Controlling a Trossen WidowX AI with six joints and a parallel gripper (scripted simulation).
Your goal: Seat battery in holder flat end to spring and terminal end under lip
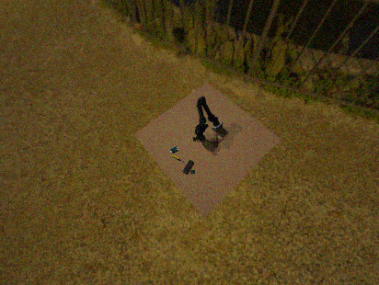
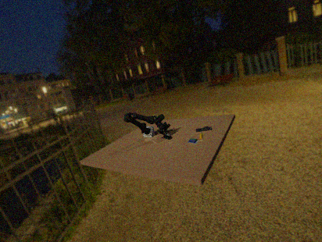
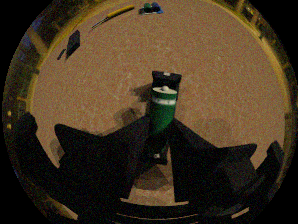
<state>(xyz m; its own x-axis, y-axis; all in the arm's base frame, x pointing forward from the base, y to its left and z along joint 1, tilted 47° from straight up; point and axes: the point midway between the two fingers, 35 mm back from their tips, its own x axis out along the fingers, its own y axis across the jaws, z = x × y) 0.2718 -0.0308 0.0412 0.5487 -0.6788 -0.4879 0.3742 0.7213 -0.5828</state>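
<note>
My gripper tip is now 10 mm below the green battery. The rest, counted from my gripper tip: black piece: 330 mm ahead, 280 mm to the left, 20 mm below; then yellow screwdriver: 340 mm ahead, 50 mm to the left, 20 mm below.
</note>
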